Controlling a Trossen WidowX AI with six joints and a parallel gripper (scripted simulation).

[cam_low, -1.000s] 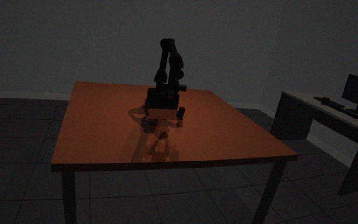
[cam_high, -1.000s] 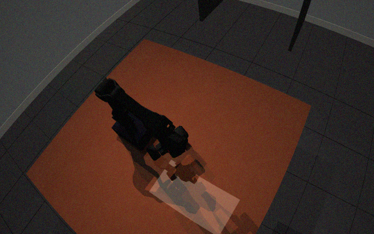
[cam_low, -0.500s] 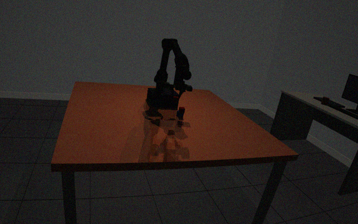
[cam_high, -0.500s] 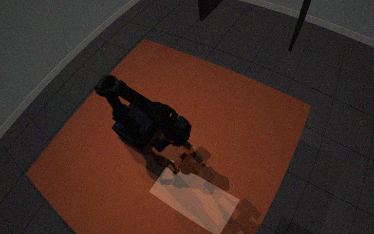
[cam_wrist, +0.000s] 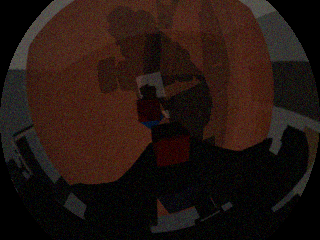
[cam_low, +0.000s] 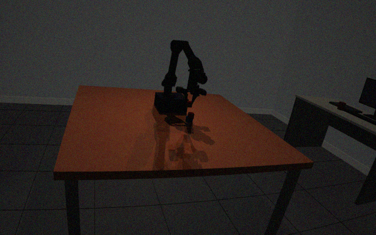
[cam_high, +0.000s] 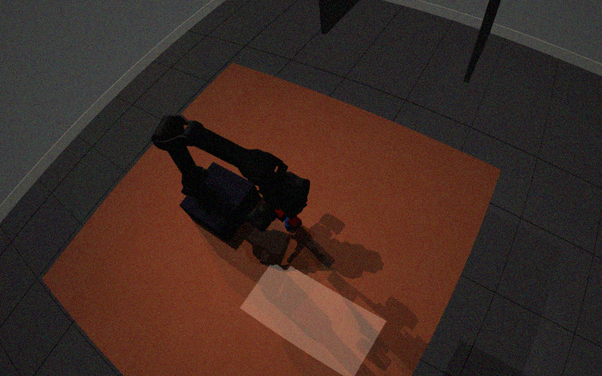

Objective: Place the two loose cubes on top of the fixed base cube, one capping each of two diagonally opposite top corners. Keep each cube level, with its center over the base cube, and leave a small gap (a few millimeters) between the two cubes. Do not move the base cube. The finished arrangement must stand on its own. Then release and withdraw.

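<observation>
My gripper tip is 100 mm above the blue base cube, 20 mm to the right of it and 10 mm short of it.
</observation>
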